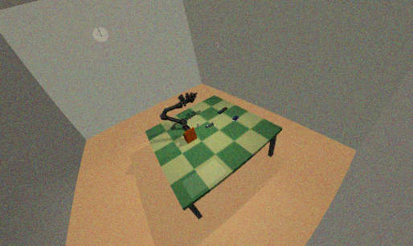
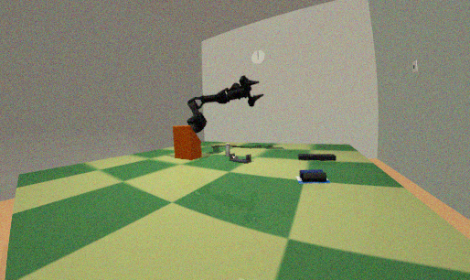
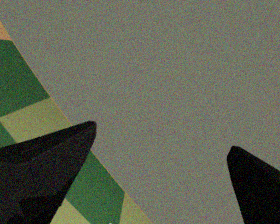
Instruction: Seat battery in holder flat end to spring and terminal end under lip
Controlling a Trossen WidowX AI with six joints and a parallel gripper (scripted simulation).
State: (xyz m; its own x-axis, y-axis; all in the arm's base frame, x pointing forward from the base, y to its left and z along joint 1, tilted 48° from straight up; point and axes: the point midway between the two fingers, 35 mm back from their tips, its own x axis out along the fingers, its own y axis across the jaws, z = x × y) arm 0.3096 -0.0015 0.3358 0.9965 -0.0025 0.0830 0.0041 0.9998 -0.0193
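My gripper tip is 33 cm above the battery, 16 cm past it and 14 cm to the left of it. From my gripper tip the other things lie so: remote (35 cm below, 29 cm ahead, 10 cm to the right).
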